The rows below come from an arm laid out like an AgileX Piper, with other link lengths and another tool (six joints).
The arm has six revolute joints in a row. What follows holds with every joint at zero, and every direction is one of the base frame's.
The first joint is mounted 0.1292 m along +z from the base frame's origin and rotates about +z.
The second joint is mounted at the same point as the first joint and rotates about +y.
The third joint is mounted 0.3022 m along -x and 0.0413 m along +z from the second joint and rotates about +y.
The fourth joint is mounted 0.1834 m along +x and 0.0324 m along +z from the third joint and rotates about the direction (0.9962, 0, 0.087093).
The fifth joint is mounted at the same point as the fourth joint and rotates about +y.
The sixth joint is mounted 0.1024 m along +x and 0.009 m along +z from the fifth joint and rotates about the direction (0.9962, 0, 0.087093).
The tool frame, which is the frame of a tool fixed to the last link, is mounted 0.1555 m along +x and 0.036 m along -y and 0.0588 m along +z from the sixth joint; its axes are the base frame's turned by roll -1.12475, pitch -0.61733 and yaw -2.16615 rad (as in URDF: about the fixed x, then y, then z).
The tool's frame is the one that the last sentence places.
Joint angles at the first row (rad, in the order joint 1, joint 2, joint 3, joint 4, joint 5, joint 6):
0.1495, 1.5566, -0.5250, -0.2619, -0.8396, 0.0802
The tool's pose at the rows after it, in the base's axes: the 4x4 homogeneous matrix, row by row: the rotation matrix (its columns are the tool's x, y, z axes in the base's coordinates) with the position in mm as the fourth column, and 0 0 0 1 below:
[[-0.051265, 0.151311, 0.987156, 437.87], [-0.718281, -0.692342, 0.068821, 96.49], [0.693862, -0.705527, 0.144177, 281.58], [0, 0, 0, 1]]
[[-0.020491, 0.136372, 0.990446, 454.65], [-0.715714, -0.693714, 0.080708, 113.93], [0.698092, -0.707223, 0.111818, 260.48], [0, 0, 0, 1]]
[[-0.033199, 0.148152, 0.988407, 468.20], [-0.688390, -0.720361, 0.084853, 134.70], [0.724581, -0.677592, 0.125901, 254.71], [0, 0, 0, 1]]
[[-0.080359, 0.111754, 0.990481, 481.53], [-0.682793, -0.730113, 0.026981, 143.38], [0.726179, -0.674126, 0.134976, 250.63], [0, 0, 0, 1]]
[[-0.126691, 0.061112, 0.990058, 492.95], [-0.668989, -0.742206, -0.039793, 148.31], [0.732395, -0.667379, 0.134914, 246.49], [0, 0, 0, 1]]
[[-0.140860, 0.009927, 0.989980, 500.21], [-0.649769, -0.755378, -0.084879, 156.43], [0.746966, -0.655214, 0.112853, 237.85], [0, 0, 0, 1]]
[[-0.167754, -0.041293, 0.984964, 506.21], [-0.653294, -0.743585, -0.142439, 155.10], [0.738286, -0.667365, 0.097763, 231.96], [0, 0, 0, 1]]
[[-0.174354, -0.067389, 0.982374, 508.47], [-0.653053, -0.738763, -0.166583, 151.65], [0.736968, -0.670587, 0.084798, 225.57], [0, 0, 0, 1]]
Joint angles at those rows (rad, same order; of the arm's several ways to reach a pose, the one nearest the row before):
0.1852, 1.6681, -0.5480, -0.2302, -0.8937, 0.0823
0.2402, 1.7598, -0.5956, -0.1742, -0.9011, 0.0553
0.3187, 1.8280, -0.6593, -0.0653, -0.9030, -0.0400
0.4027, 1.8867, -0.7274, 0.1155, -0.9029, -0.1333
0.4735, 1.9351, -0.8048, 0.2979, -0.8862, -0.2368
0.5325, 1.9734, -0.8781, 0.4533, -0.8483, -0.3391
0.5649, 2.0056, -0.9337, 0.5745, -0.8406, -0.3920
0.5693, 2.0216, -0.9462, 0.6112, -0.8408, -0.4023

